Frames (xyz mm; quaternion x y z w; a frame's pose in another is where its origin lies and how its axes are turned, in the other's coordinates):
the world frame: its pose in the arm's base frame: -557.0 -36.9 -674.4 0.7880 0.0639 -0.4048 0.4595
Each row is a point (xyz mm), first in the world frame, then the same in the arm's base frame.
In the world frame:
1: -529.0 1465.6 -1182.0
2: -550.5 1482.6 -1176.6
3: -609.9 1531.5 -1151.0
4: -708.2 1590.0 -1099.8
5: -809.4 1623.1 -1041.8
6: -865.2 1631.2 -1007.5
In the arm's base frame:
1: 469.1 189.0 975.2
2: 459.7 180.9 1000.2
3: 428.6 149.3 1068.1
4: 361.3 102.9 1163.1
5: 276.1 66.5 1241.4
6: 223.0 50.5 1277.1

